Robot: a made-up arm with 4 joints.
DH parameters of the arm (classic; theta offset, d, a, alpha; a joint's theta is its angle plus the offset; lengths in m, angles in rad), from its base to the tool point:
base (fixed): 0 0.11 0 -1.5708
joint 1: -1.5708 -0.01 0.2 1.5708
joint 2: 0.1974 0 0.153 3.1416
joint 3: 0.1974 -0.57 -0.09 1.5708
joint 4: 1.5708 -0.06 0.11 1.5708
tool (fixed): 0 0.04 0 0
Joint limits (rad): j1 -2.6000..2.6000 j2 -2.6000..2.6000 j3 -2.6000..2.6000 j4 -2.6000..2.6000
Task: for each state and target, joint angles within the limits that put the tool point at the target. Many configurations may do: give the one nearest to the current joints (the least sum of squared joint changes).
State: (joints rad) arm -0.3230 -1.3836 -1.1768 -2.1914
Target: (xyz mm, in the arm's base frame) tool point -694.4 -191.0 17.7
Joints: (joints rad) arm -0.3996 -1.4521 -0.9817 -2.3469
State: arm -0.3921 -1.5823 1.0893 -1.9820
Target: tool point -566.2 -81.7 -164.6
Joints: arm -0.6459 -2.2731 1.0735 -1.6392
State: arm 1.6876 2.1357 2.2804 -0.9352
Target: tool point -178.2 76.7 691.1
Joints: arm 1.0608 1.6767 2.4799 -1.4298
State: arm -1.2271 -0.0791 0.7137 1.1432
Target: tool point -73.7 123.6 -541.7
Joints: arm -2.0300 -0.7415 1.2257 1.7610
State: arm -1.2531 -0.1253 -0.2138 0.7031
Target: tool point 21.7 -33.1 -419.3
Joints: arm -1.9145 -0.1578 0.0031 1.3376
